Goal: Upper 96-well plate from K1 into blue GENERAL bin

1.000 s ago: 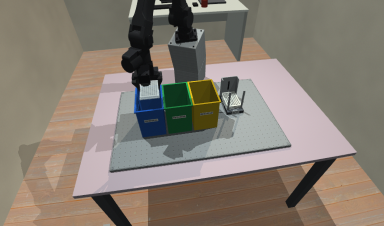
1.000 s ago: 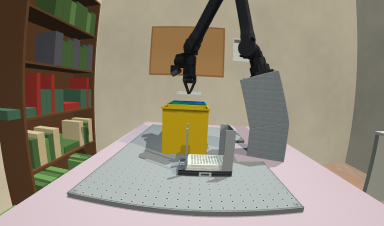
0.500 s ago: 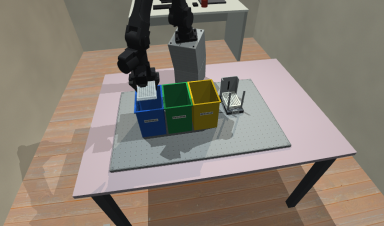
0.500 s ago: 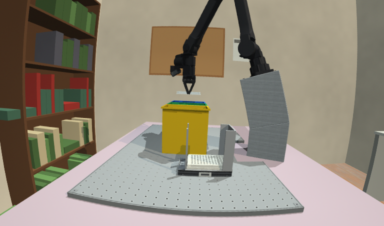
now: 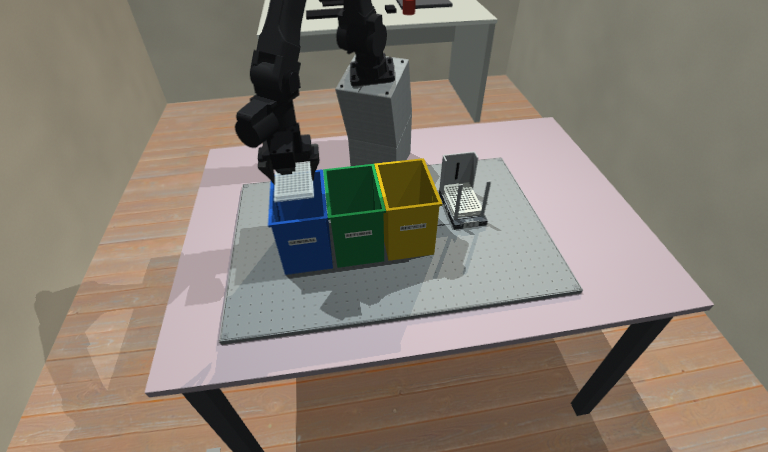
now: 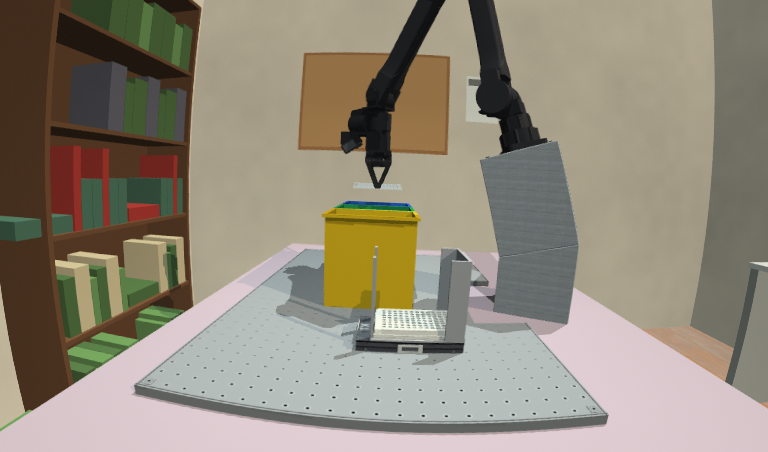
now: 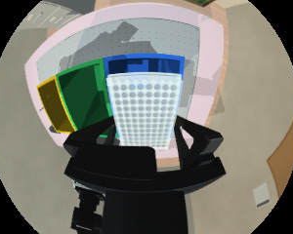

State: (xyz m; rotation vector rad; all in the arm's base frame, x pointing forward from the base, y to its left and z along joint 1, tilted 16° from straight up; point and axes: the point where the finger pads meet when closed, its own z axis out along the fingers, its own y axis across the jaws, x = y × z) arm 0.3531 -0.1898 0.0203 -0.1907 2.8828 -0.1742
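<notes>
My gripper is now 14 cm above the blue bin labelled GENERAL. Also, from my hand: yellow bin 26 cm to the left, 14 cm below, 3 cm behind; green bin 14 cm below, 13 cm to the left, 2 cm behind.
</notes>
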